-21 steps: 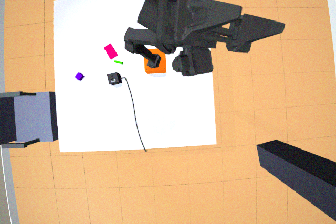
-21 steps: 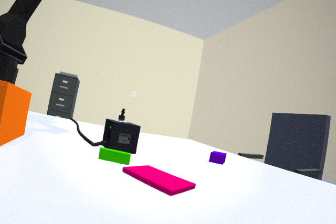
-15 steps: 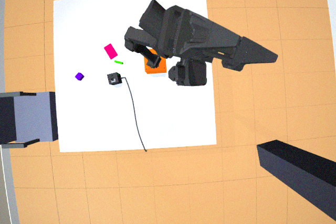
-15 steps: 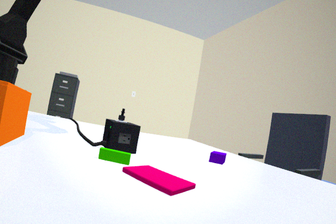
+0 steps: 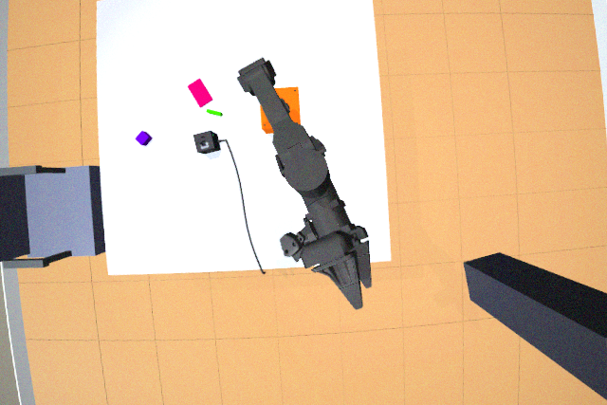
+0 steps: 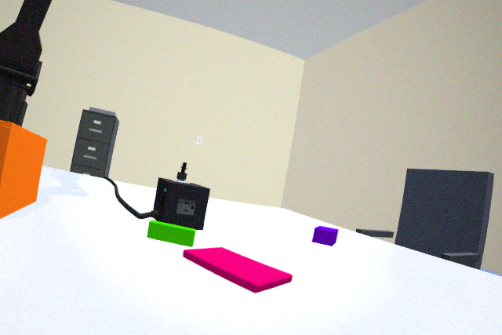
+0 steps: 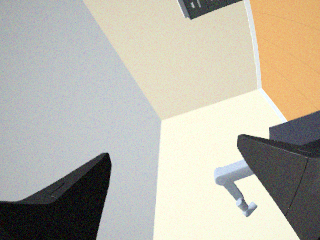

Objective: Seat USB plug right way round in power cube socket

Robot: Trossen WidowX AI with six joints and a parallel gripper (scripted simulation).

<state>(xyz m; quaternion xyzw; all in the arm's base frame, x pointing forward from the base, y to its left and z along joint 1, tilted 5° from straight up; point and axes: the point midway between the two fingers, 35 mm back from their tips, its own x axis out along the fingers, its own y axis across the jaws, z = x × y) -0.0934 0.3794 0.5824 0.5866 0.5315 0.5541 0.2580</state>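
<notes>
My gripper tip is 580 mm above the USB plug, 420 mm short of it and 410 mm to the left of it. The rest, counted from my gripper tip: flat pink slab (670 mm below, 660 mm to the right, 410 mm ahead); green block (660 mm below, 560 mm to the right, 370 mm ahead); USB socket (600 mm below, 420 mm ahead, 410 mm to the right).
</notes>
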